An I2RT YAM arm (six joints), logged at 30 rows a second.
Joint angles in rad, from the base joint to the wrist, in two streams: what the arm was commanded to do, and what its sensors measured. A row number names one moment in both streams.
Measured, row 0:
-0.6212, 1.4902, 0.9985, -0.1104, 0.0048, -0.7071
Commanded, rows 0 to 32:
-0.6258, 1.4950, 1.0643, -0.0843, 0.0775, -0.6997
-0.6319, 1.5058, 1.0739, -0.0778, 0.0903, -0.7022
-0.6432, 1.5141, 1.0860, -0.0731, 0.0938, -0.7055
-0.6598, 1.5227, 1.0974, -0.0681, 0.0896, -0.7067
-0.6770, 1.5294, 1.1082, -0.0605, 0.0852, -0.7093
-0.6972, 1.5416, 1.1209, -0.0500, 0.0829, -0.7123
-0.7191, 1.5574, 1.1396, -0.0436, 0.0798, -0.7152
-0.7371, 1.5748, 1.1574, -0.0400, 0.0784, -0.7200
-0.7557, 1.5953, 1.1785, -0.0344, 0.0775, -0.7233
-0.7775, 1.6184, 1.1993, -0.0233, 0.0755, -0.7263
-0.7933, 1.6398, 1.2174, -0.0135, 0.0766, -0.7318
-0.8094, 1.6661, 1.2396, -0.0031, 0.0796, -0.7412
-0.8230, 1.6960, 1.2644, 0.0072, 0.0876, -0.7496
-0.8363, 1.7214, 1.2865, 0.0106, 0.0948, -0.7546
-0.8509, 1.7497, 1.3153, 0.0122, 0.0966, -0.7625
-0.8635, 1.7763, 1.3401, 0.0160, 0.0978, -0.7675
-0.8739, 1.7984, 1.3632, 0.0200, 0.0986, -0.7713
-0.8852, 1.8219, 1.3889, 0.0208, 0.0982, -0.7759
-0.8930, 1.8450, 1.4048, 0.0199, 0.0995, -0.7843
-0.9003, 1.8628, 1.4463, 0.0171, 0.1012, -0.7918
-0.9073, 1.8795, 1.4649, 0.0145, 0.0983, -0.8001
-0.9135, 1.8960, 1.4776, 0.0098, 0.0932, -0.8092
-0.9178, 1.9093, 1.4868, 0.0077, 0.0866, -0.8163
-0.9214, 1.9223, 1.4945, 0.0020, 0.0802, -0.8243
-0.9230, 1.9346, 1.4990, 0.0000, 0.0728, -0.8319
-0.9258, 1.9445, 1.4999, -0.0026, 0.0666, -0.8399
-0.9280, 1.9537, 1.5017, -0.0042, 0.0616, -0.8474
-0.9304, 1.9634, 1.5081, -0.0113, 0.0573, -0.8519
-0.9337, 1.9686, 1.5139, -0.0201, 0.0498, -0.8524
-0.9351, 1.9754, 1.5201, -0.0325, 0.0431, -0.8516
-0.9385, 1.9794, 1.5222, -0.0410, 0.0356, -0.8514
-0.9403, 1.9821, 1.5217, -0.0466, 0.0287, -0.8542
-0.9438, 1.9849, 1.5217, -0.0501, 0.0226, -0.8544
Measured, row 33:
-0.9344, 1.9781, 1.4815, -0.0353, 0.0505, -0.8333
